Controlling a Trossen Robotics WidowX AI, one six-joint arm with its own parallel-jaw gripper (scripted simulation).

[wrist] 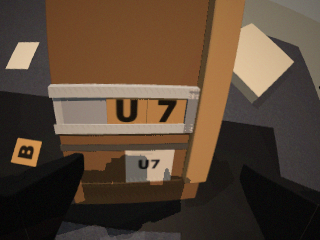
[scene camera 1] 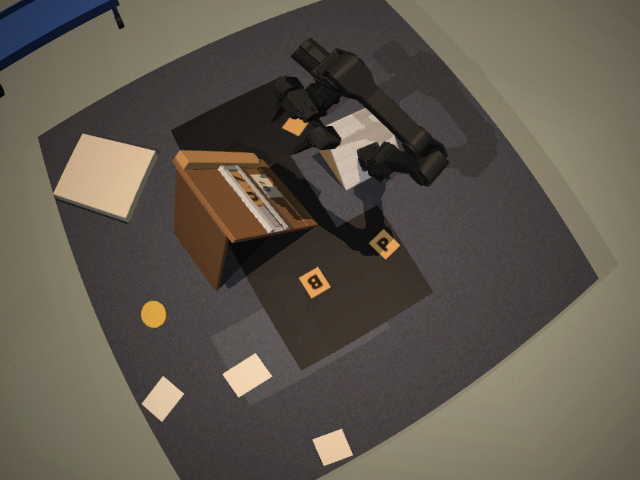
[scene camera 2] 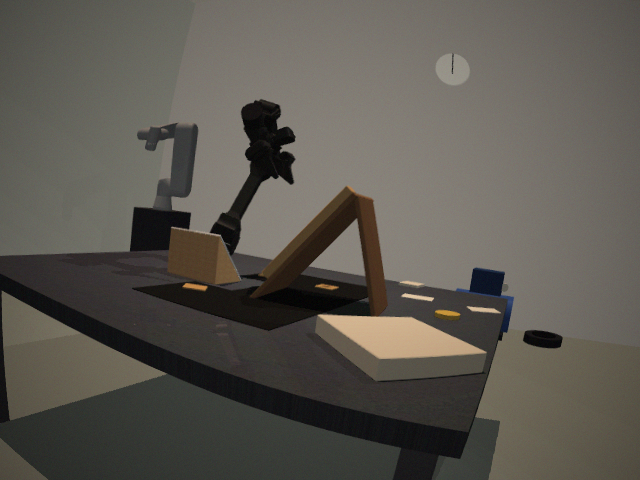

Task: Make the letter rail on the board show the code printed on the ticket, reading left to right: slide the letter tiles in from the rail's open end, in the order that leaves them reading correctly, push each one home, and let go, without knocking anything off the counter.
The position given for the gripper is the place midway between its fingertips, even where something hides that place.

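Cream slab (scene camera 2: 386,348), (wrist: 259,62), (scene camera 1: 108,177). Sloped brown board (scene camera 1: 211,208), (wrist: 91,57), (scene camera 2: 347,206). Gripper (scene camera 1: 282,136), (wrist: 165,168), (scene camera 2: 284,181): open, holding nothing.
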